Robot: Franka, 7 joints.
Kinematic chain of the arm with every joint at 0, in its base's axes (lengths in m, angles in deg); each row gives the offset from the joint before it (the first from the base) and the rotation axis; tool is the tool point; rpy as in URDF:
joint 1: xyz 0 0 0.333 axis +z
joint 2: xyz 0 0 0 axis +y
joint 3: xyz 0 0 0.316 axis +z
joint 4: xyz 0.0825 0 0 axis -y
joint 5: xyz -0.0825 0 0.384 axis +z
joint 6: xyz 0 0 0 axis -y
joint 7: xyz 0.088 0 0 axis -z
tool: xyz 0 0 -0.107 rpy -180 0 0
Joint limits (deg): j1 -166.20..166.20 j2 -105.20..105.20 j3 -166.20..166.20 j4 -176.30..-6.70 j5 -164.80..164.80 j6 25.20..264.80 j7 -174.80..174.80
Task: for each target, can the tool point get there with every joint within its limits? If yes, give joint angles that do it. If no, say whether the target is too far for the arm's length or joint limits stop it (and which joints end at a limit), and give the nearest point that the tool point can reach.
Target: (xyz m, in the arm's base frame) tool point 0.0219 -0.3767 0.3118
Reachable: yes | joints -38.02 -11.30 -56.72 -142.68 27.12 94.53 -34.29
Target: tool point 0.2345 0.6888 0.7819
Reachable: yes | joints 54.86 46.04 51.82 -28.73 31.39 140.90 -47.04
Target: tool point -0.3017 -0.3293 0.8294
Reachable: yes | joints -117.51 -24.10 -7.12 -106.73 52.79 162.19 43.42
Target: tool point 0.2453 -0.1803 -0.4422
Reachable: no: joint limits stop it (at a limit: joint 2) | nearest point 0.2430 -0.1786 -0.3605 | short by 0.082 m
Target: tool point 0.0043 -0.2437 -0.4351
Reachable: no: joint limits stop it (at a limit: joint 2) | nearest point 0.0044 -0.2486 -0.3596 | short by 0.076 m
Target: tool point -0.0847 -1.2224 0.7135
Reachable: no: too far | nearest point -0.0566 -0.8173 0.5874 | short by 0.425 m
